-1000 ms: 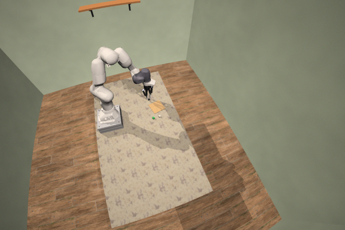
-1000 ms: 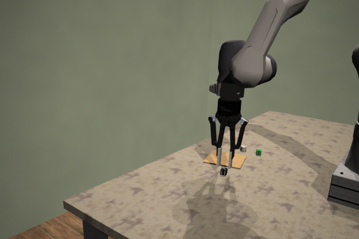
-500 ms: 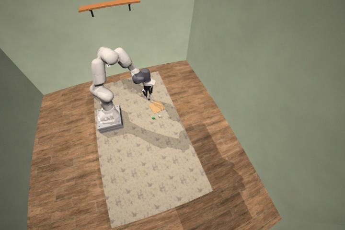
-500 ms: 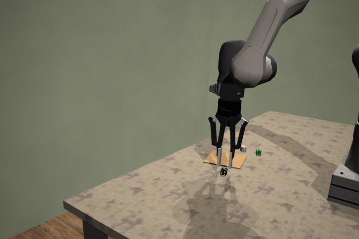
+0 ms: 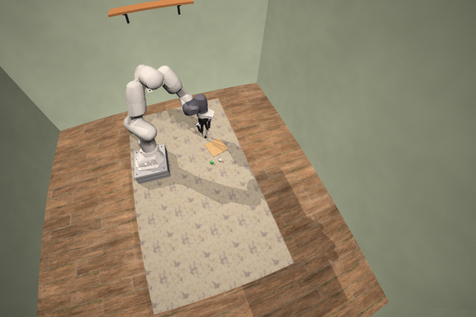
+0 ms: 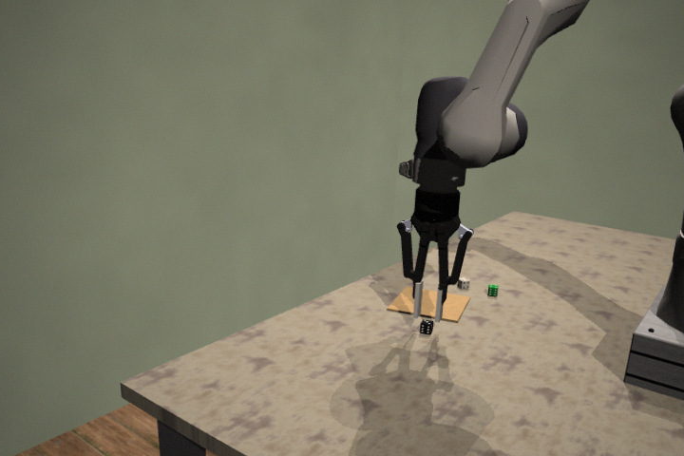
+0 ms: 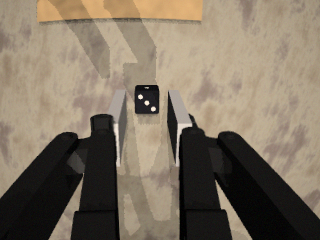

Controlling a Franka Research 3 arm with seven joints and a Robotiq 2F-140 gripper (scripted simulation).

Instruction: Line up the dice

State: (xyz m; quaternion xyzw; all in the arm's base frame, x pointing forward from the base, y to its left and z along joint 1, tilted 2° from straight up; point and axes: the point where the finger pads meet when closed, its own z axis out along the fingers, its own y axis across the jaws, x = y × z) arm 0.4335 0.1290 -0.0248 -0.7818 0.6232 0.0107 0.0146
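Now: the black die 5 cm below my hand. From my hand the other things lie so: tan mat 5 cm ahead, 13 cm to the right, 6 cm below; then green die 3 cm behind, 26 cm to the right, 5 cm below; then white die 4 cm ahead, 27 cm to the right, 5 cm below.
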